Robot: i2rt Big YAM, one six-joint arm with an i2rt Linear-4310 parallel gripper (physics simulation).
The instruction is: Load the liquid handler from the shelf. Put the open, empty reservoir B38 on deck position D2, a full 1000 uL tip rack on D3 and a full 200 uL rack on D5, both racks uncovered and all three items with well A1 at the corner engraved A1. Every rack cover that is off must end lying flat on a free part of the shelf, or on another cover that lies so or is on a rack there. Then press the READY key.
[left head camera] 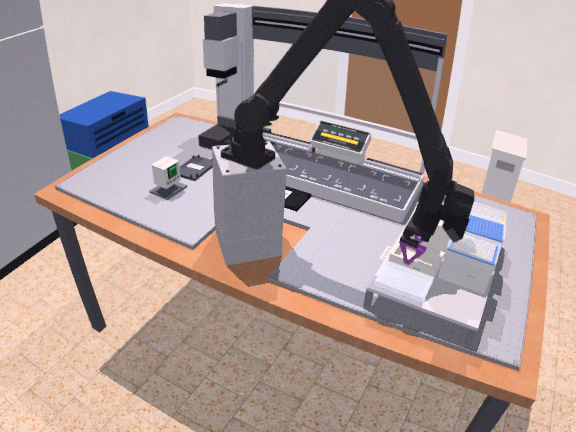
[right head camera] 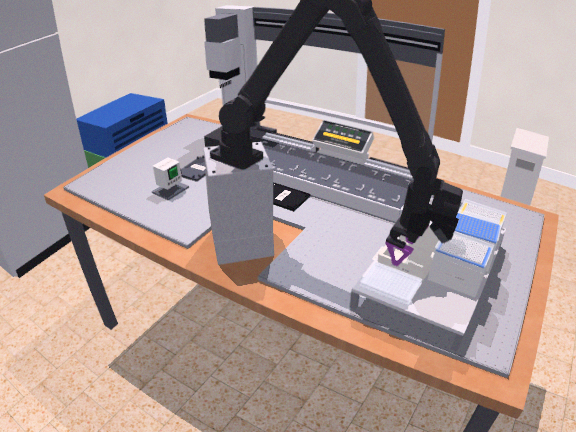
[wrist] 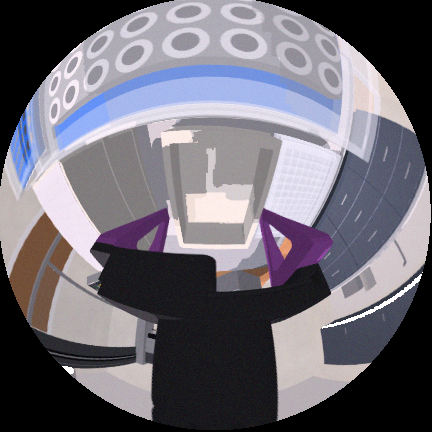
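My gripper (left head camera: pixel 412 251) (right head camera: pixel 399 253) (wrist: pixel 213 212) is open and empty, its purple fingers wide apart, low over the shelf at an open, empty beige reservoir (left head camera: pixel 426 263) (right head camera: pixel 416 268) (wrist: pixel 215 207). In the wrist view the reservoir's near end shows between the fingertips; contact cannot be told. A tip rack with a blue rim (left head camera: pixel 475 249) (right head camera: pixel 462 251) (wrist: pixel 200 92) stands beside it, with clear walls around it like a cover. A blue rack (left head camera: pixel 485 229) (right head camera: pixel 477 228) and a yellow-cornered rack (left head camera: pixel 490 215) (right head camera: pixel 482 211) stand behind. The deck (left head camera: pixel 350 202) (right head camera: pixel 345 200) carries no labware in the visible part. Lettering is unreadable.
A white gridded plate (left head camera: pixel 404 281) (right head camera: pixel 391 284) (wrist: pixel 306 175) lies at the shelf's front left. The shelf (left head camera: pixel 457 306) (right head camera: pixel 442 311) shows bare top at its front right. A key panel (left head camera: pixel 340 137) (right head camera: pixel 344 138) stands behind the deck. The arm's pedestal (left head camera: pixel 248 215) (right head camera: pixel 241 215) stands left of the shelf.
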